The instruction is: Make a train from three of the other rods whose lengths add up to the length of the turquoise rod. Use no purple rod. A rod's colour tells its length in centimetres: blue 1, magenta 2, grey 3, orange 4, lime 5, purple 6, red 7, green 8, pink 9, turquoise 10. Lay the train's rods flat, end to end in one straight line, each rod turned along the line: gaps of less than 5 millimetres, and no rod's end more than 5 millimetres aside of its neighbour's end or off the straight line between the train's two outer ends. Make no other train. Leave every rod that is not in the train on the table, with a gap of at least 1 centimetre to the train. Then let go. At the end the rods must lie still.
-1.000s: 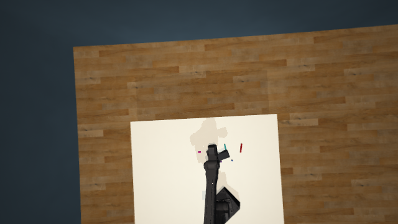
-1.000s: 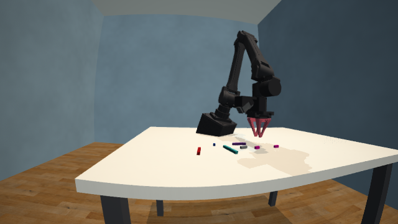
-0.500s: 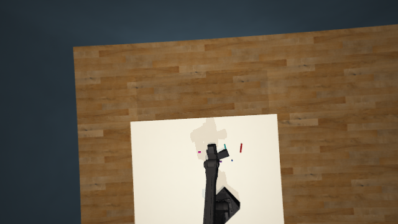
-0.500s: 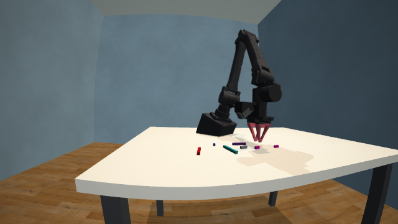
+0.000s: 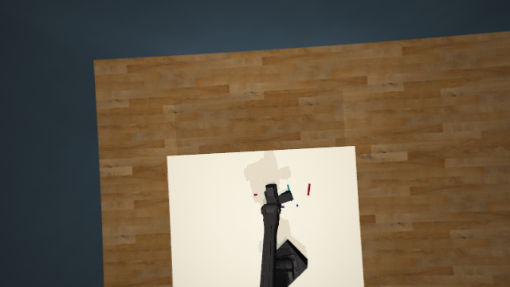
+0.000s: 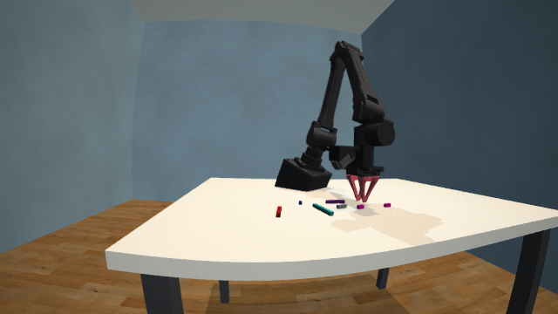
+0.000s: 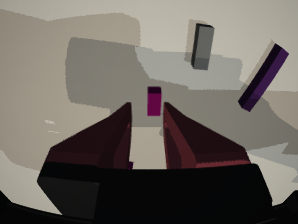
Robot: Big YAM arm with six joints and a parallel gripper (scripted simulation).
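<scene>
My hand is 30 mm past the grey rod, 40 mm to the left of it and 20 mm above it. Also, from my hand: blue rod 110 mm behind, 140 mm to the right, 20 mm below; then turquoise rod 20 mm behind, 110 mm to the right, 20 mm below; then purple rod 90 mm behind, 30 mm to the right, 20 mm below.
</scene>
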